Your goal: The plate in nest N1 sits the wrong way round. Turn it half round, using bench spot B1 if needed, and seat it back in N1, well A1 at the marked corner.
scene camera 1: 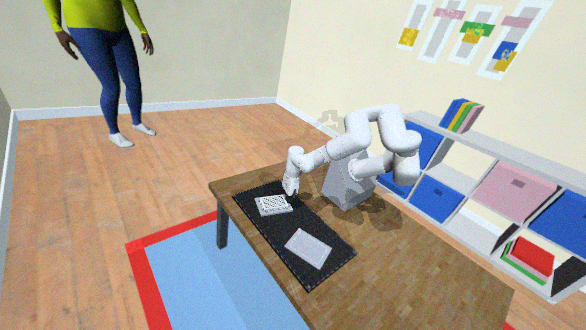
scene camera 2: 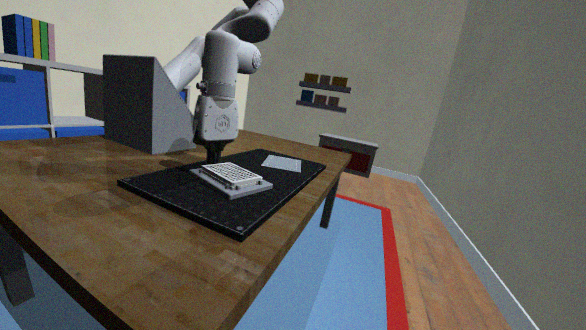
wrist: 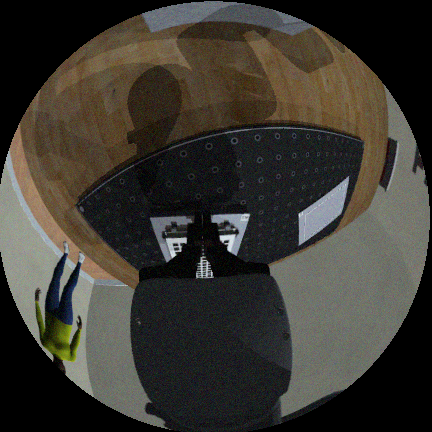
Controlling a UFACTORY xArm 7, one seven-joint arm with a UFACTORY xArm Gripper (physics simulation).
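Observation:
The white gridded plate (scene camera 1: pixel 274 202) (scene camera 2: pixel 232 172) lies in the light grey nest N1 (scene camera 1: pixel 276 213) (scene camera 2: pixel 252 191) (wrist: pixel 161 226) and looks level. In the wrist view the fingers hide the plate's middle; parts of the plate (wrist: pixel 176 246) show beside them. The nest's corner label (wrist: pixel 245 217) shows on its robot side, toward the bench spot. My gripper (scene camera 1: pixel 292 195) (scene camera 2: pixel 213 159) (wrist: pixel 201 220) is shut and empty, low at the nest's robot side, near the middle of that side. Whether the fingertips touch anything is hidden. Bench spot B1 (scene camera 1: pixel 308 248) (scene camera 2: pixel 282 163) (wrist: pixel 324 215) is a pale outlined rectangle with no plate on it.
A black perforated board (scene camera 1: pixel 302 220) (scene camera 2: pixel 165 192) (wrist: pixel 270 165) carries the nest and the bench spot. It lies on the wooden table (scene camera 1: pixel 425 270) (scene camera 2: pixel 190 250) (wrist: pixel 100 100). The arm's grey pedestal (scene camera 1: pixel 345 187) (scene camera 2: pixel 135 100) stands behind the board.

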